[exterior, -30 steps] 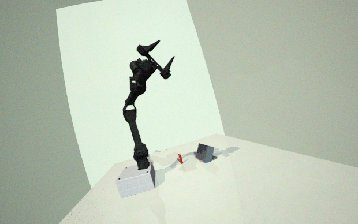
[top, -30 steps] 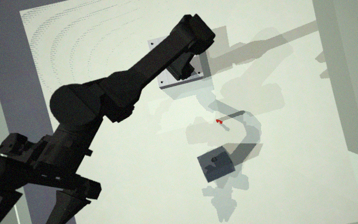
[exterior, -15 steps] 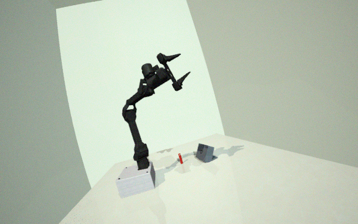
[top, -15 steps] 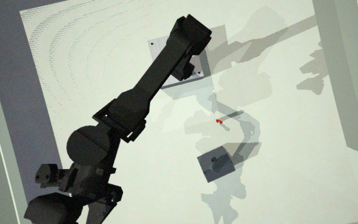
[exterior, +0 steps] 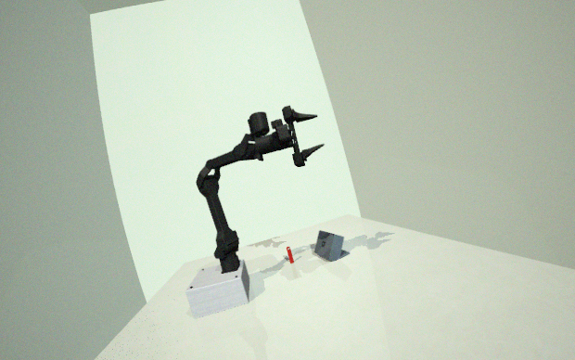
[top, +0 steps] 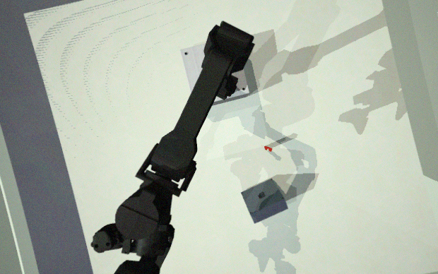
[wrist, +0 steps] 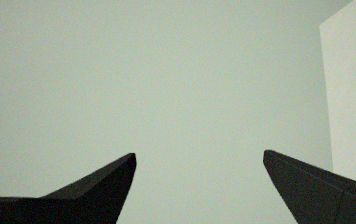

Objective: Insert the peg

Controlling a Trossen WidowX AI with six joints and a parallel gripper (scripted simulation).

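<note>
Now: gripper tip 190 mm past the peg, 340 mm to the right of it and 450 mm above it. From my gripper tip the other things lie so: panel 290 mm to the left, 460 mm below.
</note>
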